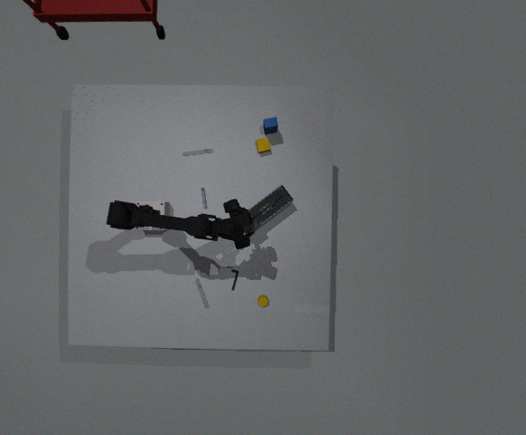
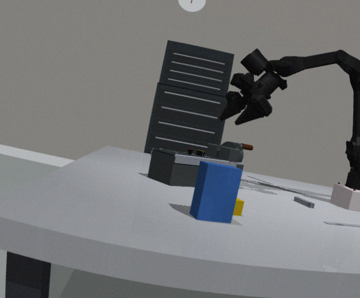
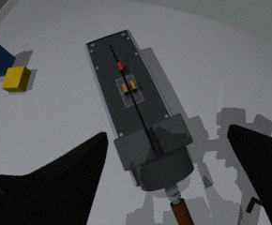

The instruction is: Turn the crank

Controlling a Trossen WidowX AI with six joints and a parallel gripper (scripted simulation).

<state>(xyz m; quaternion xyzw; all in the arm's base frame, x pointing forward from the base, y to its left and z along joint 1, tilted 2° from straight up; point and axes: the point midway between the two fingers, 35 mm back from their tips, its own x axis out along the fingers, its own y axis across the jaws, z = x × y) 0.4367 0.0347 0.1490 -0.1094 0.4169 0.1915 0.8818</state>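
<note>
My gripper tip is now 7 cm past the brown crank handle, 6 cm to the left of it and 6 cm above it. From my gripper tip the other things lie so: red pointer: 8 cm ahead, 9 cm to the left, 10 cm below; then black hex key: 4 cm behind, 28 cm to the right, 18 cm below; then yellow block: 37 cm to the left, 17 cm below.
</note>
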